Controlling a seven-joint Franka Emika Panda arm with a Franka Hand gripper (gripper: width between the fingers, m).
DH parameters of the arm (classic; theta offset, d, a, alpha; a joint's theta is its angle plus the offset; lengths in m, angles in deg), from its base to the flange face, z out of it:
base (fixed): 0 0 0 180
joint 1: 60.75 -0.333 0 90
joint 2: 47.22 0 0 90
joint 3: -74 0.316 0.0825 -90
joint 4: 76.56 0 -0.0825 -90
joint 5: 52.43 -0.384 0 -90
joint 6: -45.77 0 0.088 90
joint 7: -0.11 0.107 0 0
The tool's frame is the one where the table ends.
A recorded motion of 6 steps. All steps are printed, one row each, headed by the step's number.
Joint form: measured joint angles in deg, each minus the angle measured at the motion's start. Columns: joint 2, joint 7, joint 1, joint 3, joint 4, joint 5, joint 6.
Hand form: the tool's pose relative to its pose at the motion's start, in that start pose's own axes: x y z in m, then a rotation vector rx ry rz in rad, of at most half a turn. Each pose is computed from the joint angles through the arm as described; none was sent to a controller.
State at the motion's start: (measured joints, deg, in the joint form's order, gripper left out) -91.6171 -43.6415 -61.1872 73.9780 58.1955 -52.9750 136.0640
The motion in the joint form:
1: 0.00 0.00 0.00 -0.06 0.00 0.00 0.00
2: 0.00 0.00 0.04 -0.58 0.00 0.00 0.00
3: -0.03 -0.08 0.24 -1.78 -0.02 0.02 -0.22
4: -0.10 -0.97 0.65 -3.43 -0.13 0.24 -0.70
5: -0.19 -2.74 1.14 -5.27 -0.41 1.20 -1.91
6: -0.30 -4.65 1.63 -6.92 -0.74 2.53 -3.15
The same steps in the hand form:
1: -0.0003 0.0003 0.0000 0.0005 0.0005 0.0007
2: -0.0030 0.0031 0.0000 0.0051 0.0050 0.0079
3: -0.0100 0.0095 0.0000 0.0173 0.0129 0.0249
4: -0.0211 0.0184 -0.0003 0.0325 0.0211 0.0369
5: -0.0357 0.0281 -0.0007 0.0473 0.0160 0.0370
6: -0.0504 0.0367 -0.0012 0.0565 0.0054 0.0327

